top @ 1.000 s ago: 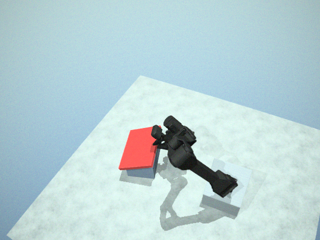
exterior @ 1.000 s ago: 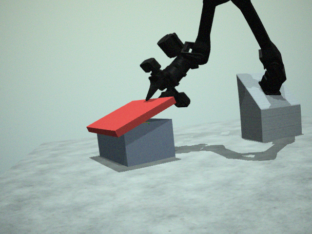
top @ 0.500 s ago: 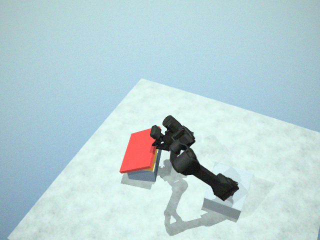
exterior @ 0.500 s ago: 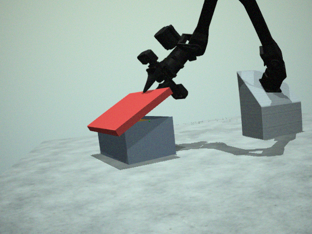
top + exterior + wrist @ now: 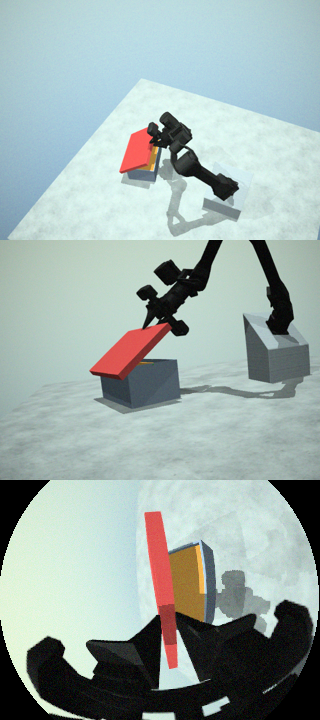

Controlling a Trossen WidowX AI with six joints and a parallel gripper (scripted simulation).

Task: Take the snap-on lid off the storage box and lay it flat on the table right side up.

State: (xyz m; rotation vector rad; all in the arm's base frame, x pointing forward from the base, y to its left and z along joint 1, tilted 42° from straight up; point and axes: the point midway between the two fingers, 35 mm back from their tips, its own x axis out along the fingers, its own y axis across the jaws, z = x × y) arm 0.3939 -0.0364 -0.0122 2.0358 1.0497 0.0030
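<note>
Now: gripper tip 7 cm short of the red lid, 2 cm to the right of it and 5 cm above it. From my gripper tip the other things lie so: blue-grey storage box (4 cm ahead, 2 cm to the left, 13 cm below).
</note>
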